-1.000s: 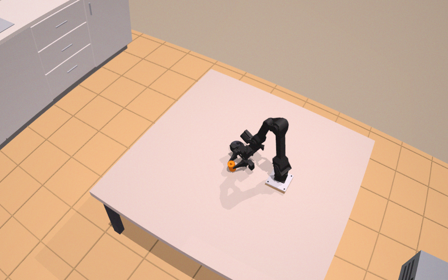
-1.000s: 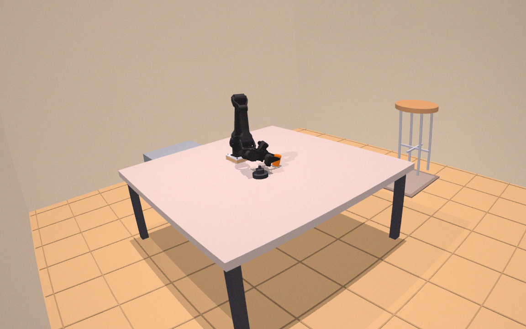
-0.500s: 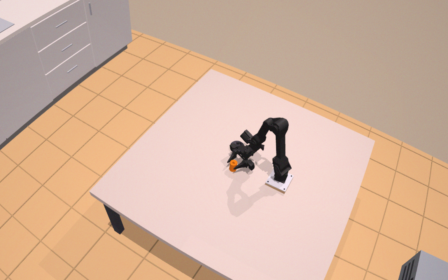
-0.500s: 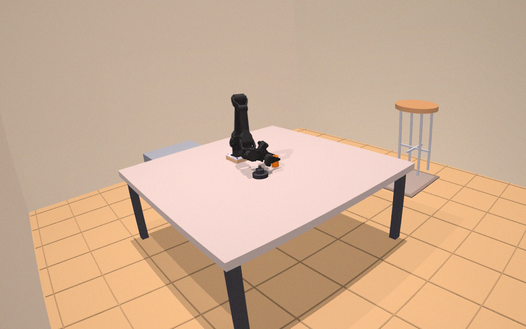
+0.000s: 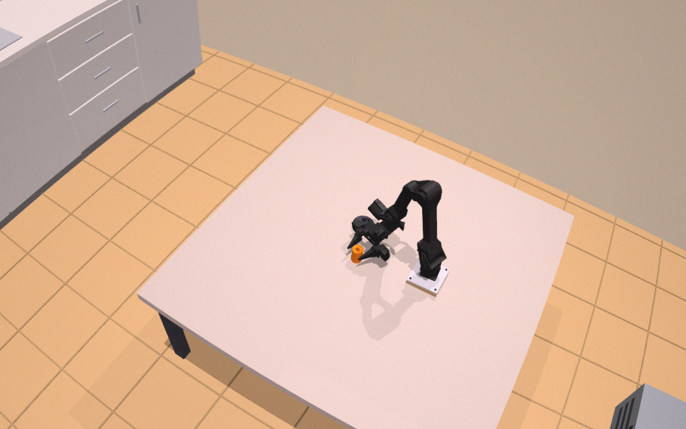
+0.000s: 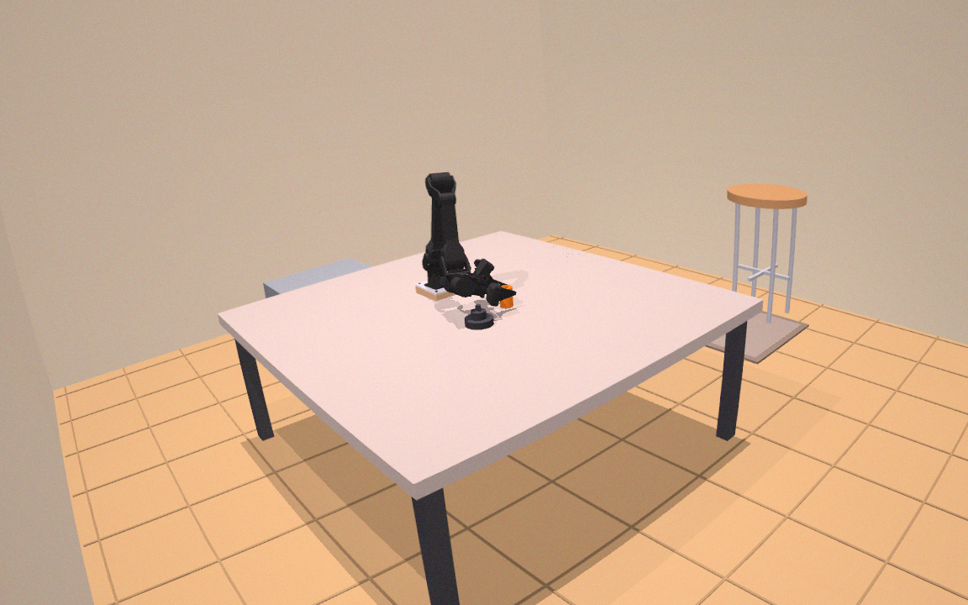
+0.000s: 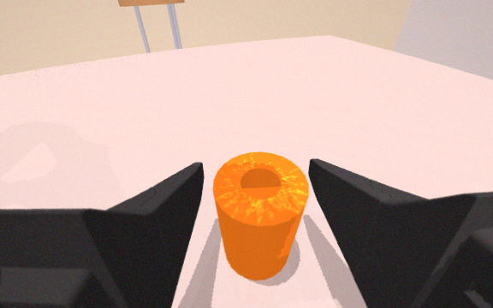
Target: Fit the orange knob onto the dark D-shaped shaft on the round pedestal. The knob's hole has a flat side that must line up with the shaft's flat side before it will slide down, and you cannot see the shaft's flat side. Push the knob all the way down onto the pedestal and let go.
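My gripper tip is now 2 cm to the left of the orange knob, 2 cm above it and 1 cm past it. The rest, counted from my gripper tip: pedestal: 17 cm to the right, 3 cm ahead, 2 cm below.
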